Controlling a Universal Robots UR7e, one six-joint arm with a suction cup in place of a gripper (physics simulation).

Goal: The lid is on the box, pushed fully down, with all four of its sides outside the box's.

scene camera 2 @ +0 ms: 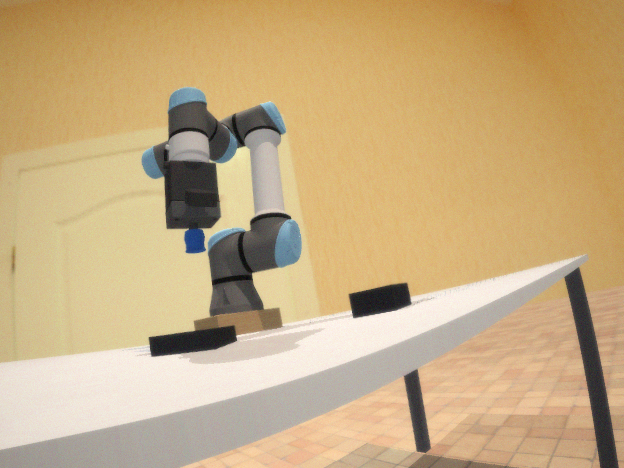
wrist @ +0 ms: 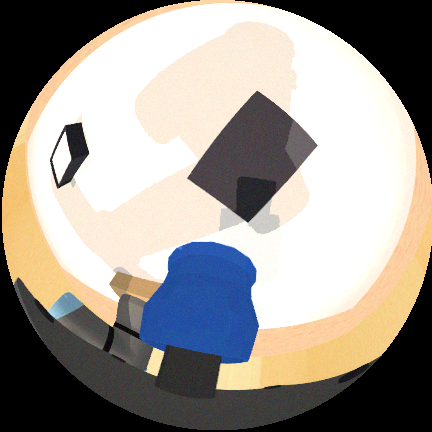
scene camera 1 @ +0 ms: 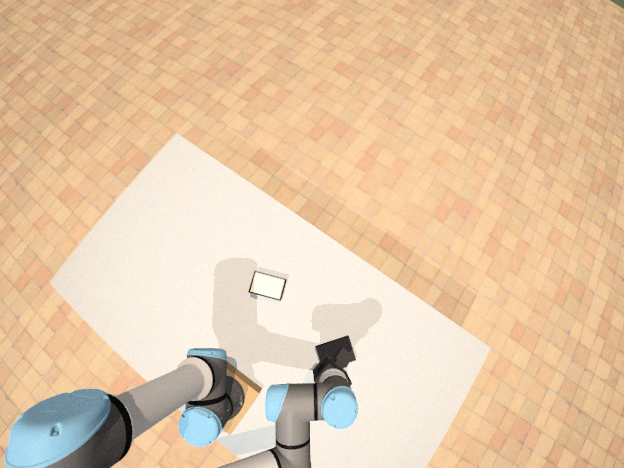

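Where they show: hand at its tool point: (scene camera 2: 195, 250) (wrist: 210, 276); arm's base at its link origin: (scene camera 2: 237, 314) (scene camera 1: 223, 396).
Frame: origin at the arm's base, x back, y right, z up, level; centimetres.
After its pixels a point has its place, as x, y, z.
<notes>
The box (scene camera 1: 265, 296) @[-35.7, -15.3, -1.1] (scene camera 2: 380, 300) @[-43.6, -13.3, -3.1] (wrist: 77, 140) @[-41.6, -12.1, -3.3] stands on the table with its open side up, showing thin dark walls around a bright inside. The lid (scene camera 1: 333, 346) @[-40.5, 16.0, -2.7] (scene camera 2: 192, 341) @[-45.7, 20.3, -4.0] (wrist: 245, 142) @[-40.6, 17.4, -2.8] is a dark, flat rectangle lying on the table, apart from the box. In the first scene view the arm's wrist partly covers it. My gripper, a blue suction cup (scene camera 2: 195, 247) (wrist: 212, 257), points down, high above the table near the lid. It touches nothing and holds nothing, so it is open. The cup is hidden in the first scene view.
The white table (scene camera 1: 166, 216) @[-26.9, -71.3, -5.4] (scene camera 2: 302, 387) @[-76.3, 20.4, -5.9] carries the arm's wooden base block (scene camera 2: 269, 319) @[-7.8, -6.1, -2.8] (wrist: 135, 286) @[-8.6, -1.2, -2.3], behind the box and lid. The arm's shadow falls across the table around the lid and beside the box. A pale door (scene camera 2: 45, 261) is behind the arm.
</notes>
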